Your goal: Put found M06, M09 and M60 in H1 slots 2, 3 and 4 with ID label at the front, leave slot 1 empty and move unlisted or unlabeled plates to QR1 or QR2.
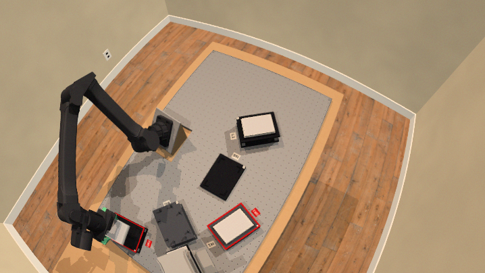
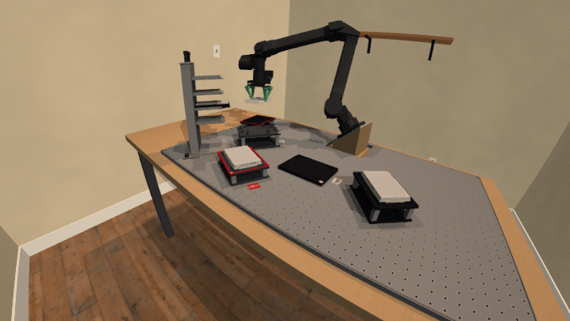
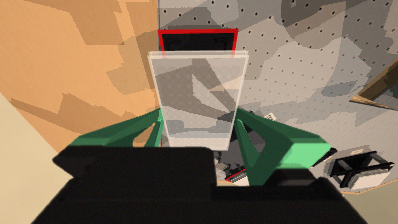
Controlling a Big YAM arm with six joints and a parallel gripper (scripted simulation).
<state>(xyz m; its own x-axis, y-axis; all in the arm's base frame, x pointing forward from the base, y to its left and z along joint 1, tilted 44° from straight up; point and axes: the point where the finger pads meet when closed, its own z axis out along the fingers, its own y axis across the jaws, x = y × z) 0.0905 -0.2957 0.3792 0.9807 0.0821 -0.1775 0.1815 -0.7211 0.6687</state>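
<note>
My hand is 11 cm above the red-edged quarantine nest. Round my hand: plate hotel H1: 38 cm ahead, 1 cm to the left, 2 cm above; dark plate: 31 cm ahead, 6 cm to the left, 3 cm above; grey regrip nest: 17 cm ahead, 16 cm to the left, 9 cm below.
</note>
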